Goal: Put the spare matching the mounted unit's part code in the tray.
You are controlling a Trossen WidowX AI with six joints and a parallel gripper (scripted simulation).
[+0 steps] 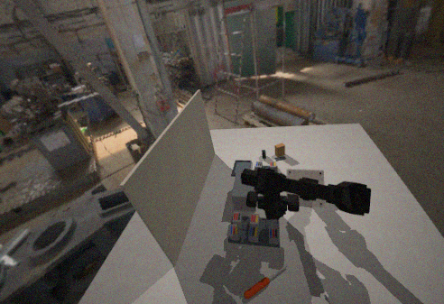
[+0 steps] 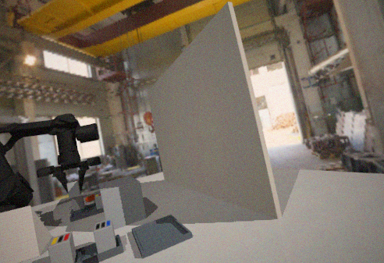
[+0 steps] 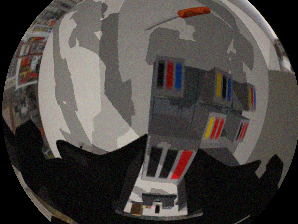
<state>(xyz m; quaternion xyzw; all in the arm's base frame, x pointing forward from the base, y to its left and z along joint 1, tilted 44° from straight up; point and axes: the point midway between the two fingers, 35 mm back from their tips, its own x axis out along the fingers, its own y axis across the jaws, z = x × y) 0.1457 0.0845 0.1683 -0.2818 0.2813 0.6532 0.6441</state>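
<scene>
Now: gripper tip 34 cm to the left of the tray, 20 cm short of it and 8 cm above it. From my gripper tip the other things lie so: grey mounted unit (14 cm ahead, 13 cm to the right, 3 cm below); panel (38 cm ahead, 14 cm above, 12 cm to the right); spare (2 cm above).
</scene>
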